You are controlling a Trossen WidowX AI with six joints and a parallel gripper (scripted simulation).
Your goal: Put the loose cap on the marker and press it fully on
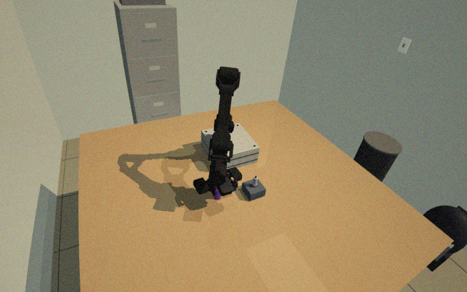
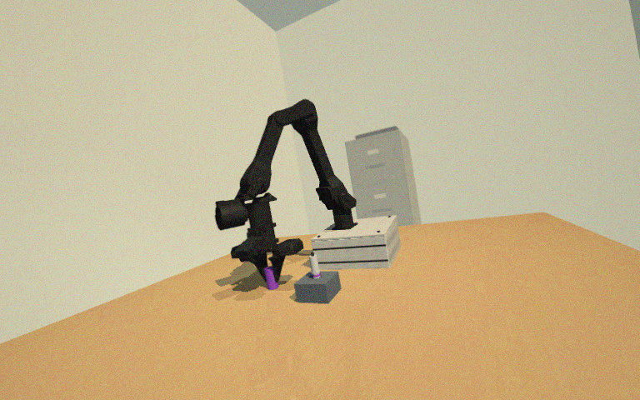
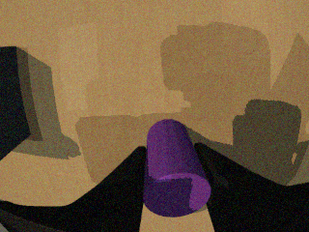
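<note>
Now: gripper tip 15 cm to the right of the white marker, 6 cm below it and 2 cm short of it. From my gripper tip the other things lie so: purple cap (1 cm above); then holder block (15 cm to the left, 2 cm ahead).
</note>
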